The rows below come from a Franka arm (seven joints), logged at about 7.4 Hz.
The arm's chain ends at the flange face. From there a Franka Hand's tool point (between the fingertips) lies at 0.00 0.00 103.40 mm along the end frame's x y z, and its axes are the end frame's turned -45 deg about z.
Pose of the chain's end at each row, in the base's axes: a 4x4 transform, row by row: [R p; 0 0 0 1], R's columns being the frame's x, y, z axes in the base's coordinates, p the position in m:
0.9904 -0.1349 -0.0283 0.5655; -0.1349 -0.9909 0.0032 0.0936; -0.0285 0.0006 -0.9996 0.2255; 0 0 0 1
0.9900 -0.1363 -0.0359 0.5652; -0.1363 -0.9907 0.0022 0.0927; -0.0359 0.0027 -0.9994 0.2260; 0 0 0 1
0.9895 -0.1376 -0.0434 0.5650; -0.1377 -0.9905 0.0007 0.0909; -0.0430 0.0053 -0.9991 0.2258; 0 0 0 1
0.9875 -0.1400 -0.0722 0.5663; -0.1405 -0.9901 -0.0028 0.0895; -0.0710 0.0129 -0.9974 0.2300; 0 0 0 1
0.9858 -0.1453 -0.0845 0.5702; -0.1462 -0.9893 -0.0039 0.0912; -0.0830 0.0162 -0.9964 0.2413; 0 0 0 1
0.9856 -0.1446 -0.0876 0.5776; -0.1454 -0.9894 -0.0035 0.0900; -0.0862 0.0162 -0.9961 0.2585; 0 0 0 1
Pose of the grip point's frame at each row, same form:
0.7957 0.6049 -0.0283 0.5626; 0.6053 -0.7961 0.0032 0.0939; -0.0206 -0.0197 -0.9996 0.1221; 0 0 0 1
0.7964 0.6037 -0.0359 0.5615; 0.6042 -0.7969 0.0022 0.0929; -0.0273 -0.0235 -0.9994 0.1227; 0 0 0 1
0.7970 0.6024 -0.0434 0.5605; 0.6030 -0.7978 0.0007 0.0910; -0.0342 -0.0267 -0.9991 0.1225; 0 0 0 1
0.7973 0.5993 -0.0722 0.5588; 0.6008 -0.7995 -0.0028 0.0892; -0.0593 -0.0411 -0.9974 0.1269; 0 0 0 1
0.7998 0.5943 -0.0845 0.5615; 0.5962 -0.8029 -0.0039 0.0908; -0.0701 -0.0472 -0.9964 0.1383; 0 0 0 1
0.7992 0.5947 -0.0876 0.5685; 0.5968 -0.8024 -0.0035 0.0896; -0.0724 -0.0495 -0.9961 0.1555; 0 0 0 1

